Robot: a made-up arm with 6 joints. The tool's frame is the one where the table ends.
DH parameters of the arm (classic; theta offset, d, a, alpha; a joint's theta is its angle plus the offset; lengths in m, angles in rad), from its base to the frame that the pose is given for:
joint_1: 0 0.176 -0.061 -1.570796
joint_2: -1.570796 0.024 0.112 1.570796
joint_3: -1.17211 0 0.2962 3.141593
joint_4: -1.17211 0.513 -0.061 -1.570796
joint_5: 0 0.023 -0.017 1.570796
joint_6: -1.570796 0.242 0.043 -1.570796
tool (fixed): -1.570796 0.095 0 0
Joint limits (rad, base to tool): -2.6..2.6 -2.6..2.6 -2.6..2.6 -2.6..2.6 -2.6..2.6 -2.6..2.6
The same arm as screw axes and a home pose.
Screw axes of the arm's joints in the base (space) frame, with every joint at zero. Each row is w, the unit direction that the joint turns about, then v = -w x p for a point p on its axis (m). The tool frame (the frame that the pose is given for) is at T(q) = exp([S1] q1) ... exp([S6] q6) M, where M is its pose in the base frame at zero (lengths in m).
S1 = (0, 0, 1, 0, 0, 0)
S2 = (0, 1, 0, -0.176, 0, -0.061)
S3 = (-1, 0, 0, 0, -0.288, 0.024)
S4 = (1, 0, 0, 0, 0.403, 0.249)
S5 = (0, -1, 0, 0.342, 0, -0.452)
S6 = (1, 0, 0, 0, 0.325, 0.272)
M: xyz 0.694 -0.229 0.42 (m) rpy 0 0 0 (deg, as in URDF)
Joint limits (deg, base to tool): -148.97..148.97 -148.97..148.97 -148.97..148.97 -148.97..148.97 -148.97..148.97 -148.97..148.97

